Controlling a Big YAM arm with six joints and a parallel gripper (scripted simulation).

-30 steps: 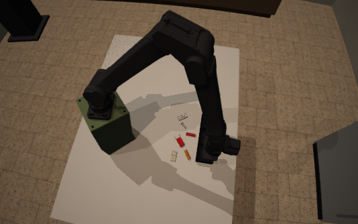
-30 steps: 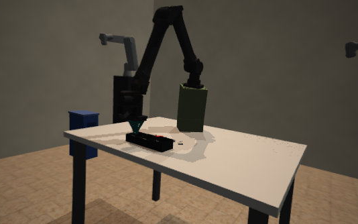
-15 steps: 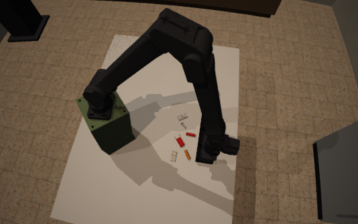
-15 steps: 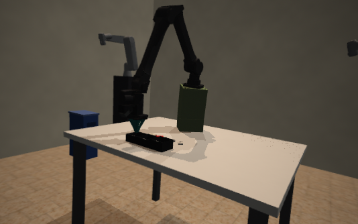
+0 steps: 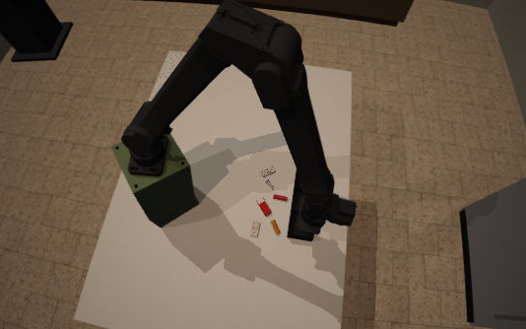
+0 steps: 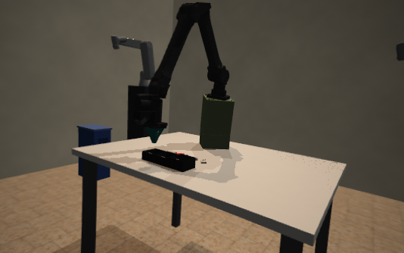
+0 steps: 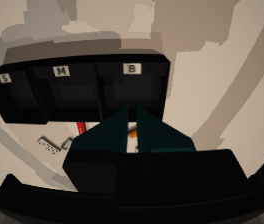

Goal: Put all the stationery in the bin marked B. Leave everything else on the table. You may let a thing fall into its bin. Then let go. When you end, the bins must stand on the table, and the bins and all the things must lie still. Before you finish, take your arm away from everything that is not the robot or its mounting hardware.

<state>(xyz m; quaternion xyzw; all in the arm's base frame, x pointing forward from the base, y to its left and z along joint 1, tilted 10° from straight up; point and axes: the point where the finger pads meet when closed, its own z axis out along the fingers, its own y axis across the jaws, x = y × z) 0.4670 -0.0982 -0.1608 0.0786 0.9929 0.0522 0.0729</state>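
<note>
Now: hand 80 mm to the right of the row of bins and 70 mm above it. Also, from my hand: red block (140 mm behind, 80 mm to the left, 80 mm below); beige tile (160 mm behind, 10 mm to the right, 80 mm below); orange stick (90 mm behind, 80 mm below).
</note>
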